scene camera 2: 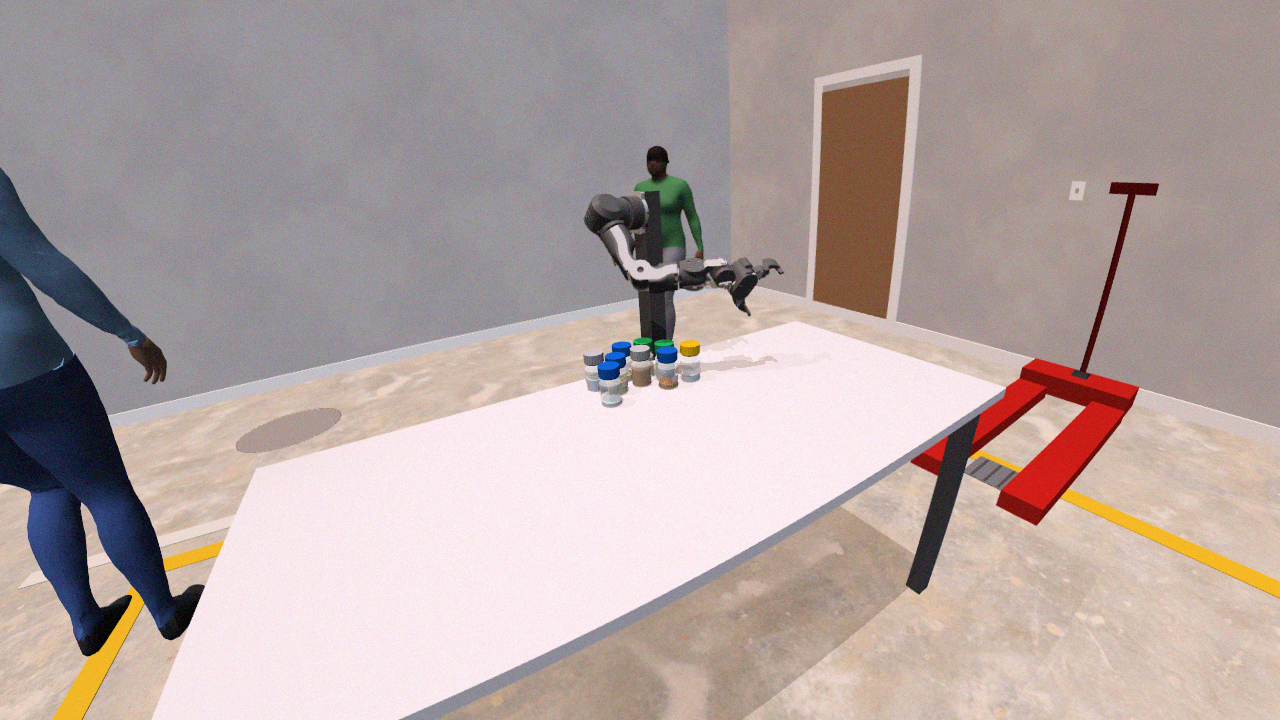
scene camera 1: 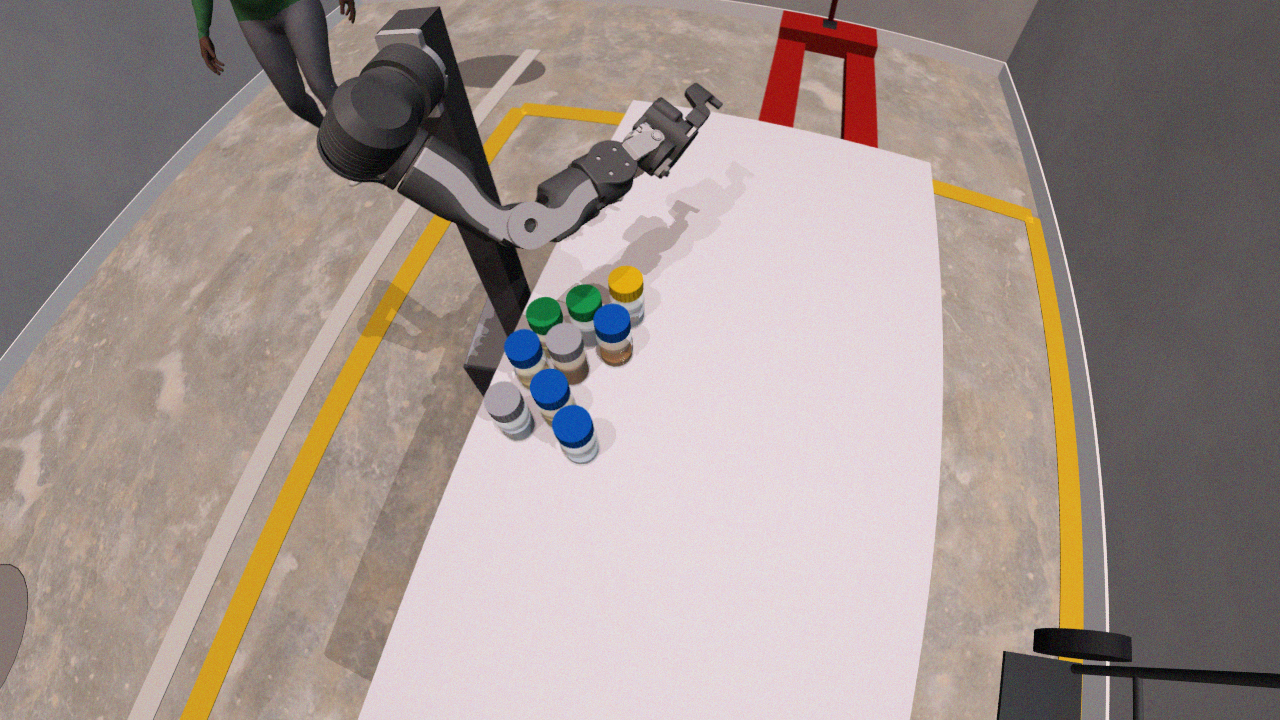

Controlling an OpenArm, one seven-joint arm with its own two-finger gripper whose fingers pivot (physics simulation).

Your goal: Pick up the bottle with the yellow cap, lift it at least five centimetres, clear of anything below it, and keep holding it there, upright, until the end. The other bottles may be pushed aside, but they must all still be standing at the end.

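The bottle with the yellow cap (scene camera 1: 626,284) (scene camera 2: 690,358) stands upright on the white table (scene camera 1: 760,447) (scene camera 2: 447,537), at the corner of the bottle group nearest the gripper. A green-capped bottle (scene camera 1: 584,303) (scene camera 2: 663,345) and a blue-capped bottle with orange-brown contents (scene camera 1: 613,325) (scene camera 2: 666,358) stand close beside it. My gripper (scene camera 1: 691,137) (scene camera 2: 763,289) is open and empty, with its fingers spread wide. It hangs above the table's far part in scene camera 1, up and to the right of the yellow cap in both views.
Another green-capped bottle (scene camera 1: 544,316), a grey-capped bottle (scene camera 1: 564,343) (scene camera 2: 640,354) and several blue-capped bottles stand upright in the group. Another grey-capped bottle (scene camera 1: 504,402) (scene camera 2: 593,360) stands near the table edge. The arm's dark post (scene camera 1: 465,134) (scene camera 2: 652,223) rises behind the group.
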